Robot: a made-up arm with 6 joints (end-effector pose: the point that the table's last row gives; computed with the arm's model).
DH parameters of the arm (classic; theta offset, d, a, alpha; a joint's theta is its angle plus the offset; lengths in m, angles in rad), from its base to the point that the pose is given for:
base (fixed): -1.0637 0 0.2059 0
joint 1: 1.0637 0.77 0 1.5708
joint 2: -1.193 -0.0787 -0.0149 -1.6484
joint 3: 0 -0.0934 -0.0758 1.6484
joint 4: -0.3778 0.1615 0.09 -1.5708
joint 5: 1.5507 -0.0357 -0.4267 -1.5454
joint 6: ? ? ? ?
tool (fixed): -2.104 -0.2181 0 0
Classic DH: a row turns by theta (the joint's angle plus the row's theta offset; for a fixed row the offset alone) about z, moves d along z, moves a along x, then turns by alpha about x.
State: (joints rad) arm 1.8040 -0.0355 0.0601 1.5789 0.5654 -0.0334
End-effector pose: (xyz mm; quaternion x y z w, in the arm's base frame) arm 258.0 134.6 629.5 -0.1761 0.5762 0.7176 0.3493
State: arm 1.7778 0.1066 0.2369 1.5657 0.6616 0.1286
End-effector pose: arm 189.3 178.2 599.3 -0.1466 0.4970 0.8023 0.2963
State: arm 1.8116 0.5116 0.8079 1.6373 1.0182 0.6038
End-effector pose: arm -149.5 251.2 766.4 0.0438 0.1144 0.9906 0.0617
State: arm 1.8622 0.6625 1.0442 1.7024 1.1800 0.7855
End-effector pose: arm -262.2 170.6 919.5 -0.1777 0.0515 -0.9814 0.0505
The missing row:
joint 6: -1.1234 -0.2985 -0.0564 2.1498
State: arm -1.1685 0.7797 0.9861 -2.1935 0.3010 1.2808
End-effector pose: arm -495.2 -575.4 584.4 0.0739 -0.9325 -0.3509 0.0430
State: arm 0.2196 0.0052 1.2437 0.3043 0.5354 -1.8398
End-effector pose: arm 165.4 128.9 337.7 -0.3560 -0.7240 0.1167 0.5792
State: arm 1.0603 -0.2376 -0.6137 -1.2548 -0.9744 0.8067
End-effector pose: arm 266.2 -285.7 1348.4 0.7416 -0.3141 0.5826 0.1091
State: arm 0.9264 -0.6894 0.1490 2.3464 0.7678 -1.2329
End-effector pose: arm 448.3 -38.8 928.3 0.3452 0.8106 0.4544 0.1316
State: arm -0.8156 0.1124 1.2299 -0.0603 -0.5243 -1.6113
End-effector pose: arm 179.4 -341.6 306.5 -0.8585 -0.3933 0.2446 0.2201
